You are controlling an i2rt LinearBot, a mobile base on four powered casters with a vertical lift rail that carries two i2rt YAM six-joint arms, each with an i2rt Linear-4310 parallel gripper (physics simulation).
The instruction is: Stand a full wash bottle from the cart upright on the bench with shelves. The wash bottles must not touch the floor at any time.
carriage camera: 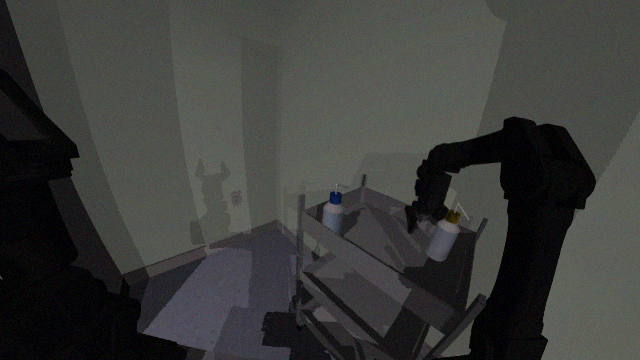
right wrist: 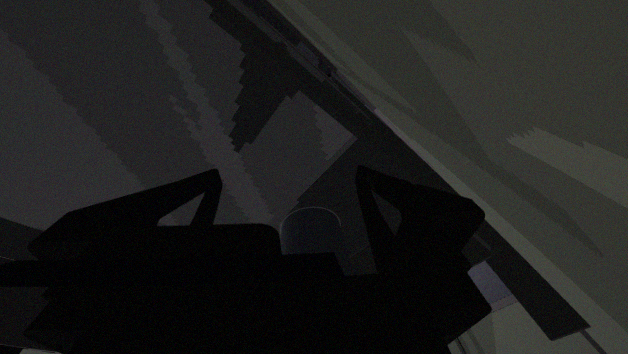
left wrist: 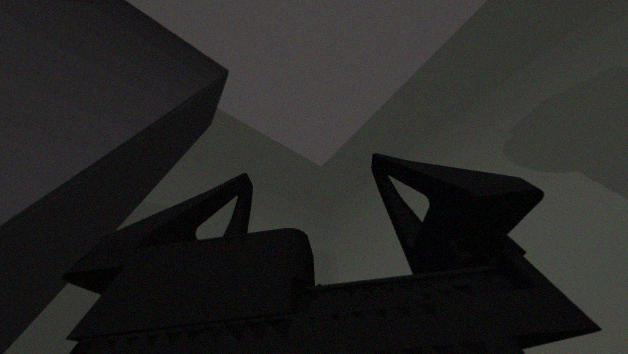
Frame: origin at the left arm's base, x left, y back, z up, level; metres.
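Seen in the pictures: left gripper, between the fingertips: (left wrist: 309, 170); right gripper, between the fingertips: (carriage camera: 422, 233) (right wrist: 289, 174).
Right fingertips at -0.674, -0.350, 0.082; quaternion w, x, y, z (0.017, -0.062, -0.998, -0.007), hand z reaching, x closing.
A point is followed by its place in that frame, as x, y, z.
A blue-capped wash bottle (carriage camera: 333, 218) @(-0.366, -0.310, 0.148) stands near the left corner of the grey cart's (carriage camera: 370, 266) @(-0.449, -0.191, 0.105) top tray. A yellow-capped wash bottle (carriage camera: 442, 242) @(-0.662, -0.250, 0.127) stands near its right side, leaning in the picture. My right gripper (carriage camera: 426, 227) @(-0.674, -0.350, 0.082) (right wrist: 289, 174) @(-0.674, -0.350, 0.082) is open, low over the tray, just behind and left of the yellow-capped bottle, which hides part of it. In the right wrist view a dark blue rounded bottle body (right wrist: 311, 231) @(-0.683, -0.303, 0.095) shows low between the fingers; which bottle it is I cannot tell. My left gripper (left wrist: 309, 170) @(0.007, -0.027, 0.441) is open and empty, tilted up. The bench does not show clearly.
The cart has lower shelves and upright corner posts (carriage camera: 300, 240) @(-0.275, -0.364, 0.016). Pale walls (carriage camera: 400, 90) @(-0.589, -0.576, 0.522) meet in a corner behind it, with an outlet (carriage camera: 236, 198) @(0.260, -0.979, -0.200) on the left one. My right arm reaches in from the right. A large dark slab (left wrist: 100, 110) @(0.565, -0.057, 0.805) lies left of my left gripper.
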